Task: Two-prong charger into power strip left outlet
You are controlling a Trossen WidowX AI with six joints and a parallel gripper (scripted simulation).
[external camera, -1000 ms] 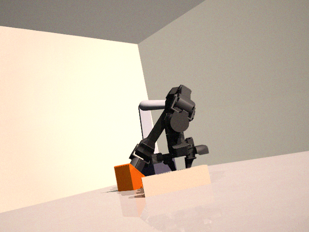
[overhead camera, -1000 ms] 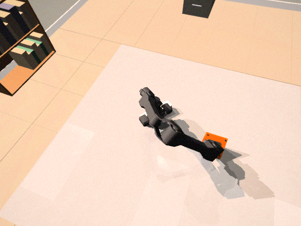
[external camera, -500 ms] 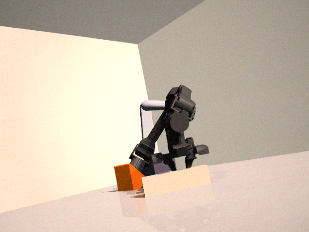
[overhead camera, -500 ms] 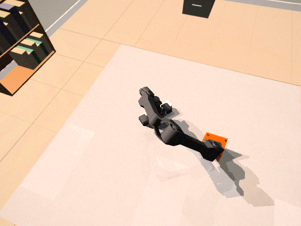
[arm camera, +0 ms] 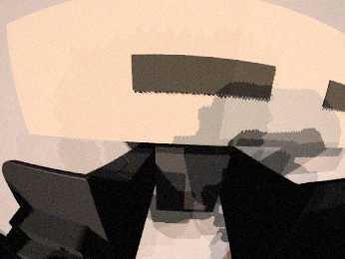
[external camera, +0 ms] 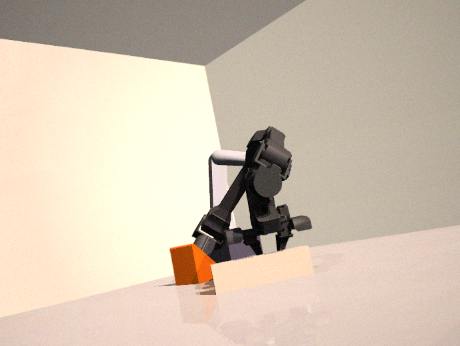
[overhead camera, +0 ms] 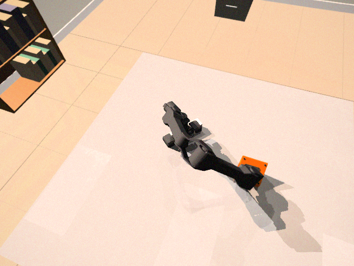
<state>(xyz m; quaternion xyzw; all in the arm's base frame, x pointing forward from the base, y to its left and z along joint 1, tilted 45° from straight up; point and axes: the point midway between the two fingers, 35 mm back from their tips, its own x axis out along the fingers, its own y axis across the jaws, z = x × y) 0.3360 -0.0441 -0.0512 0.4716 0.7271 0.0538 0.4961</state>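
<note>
Now: gripper tip 10 mm to the left of the dark grey charger, 10 mm below it and 10 mm short of it.
</note>
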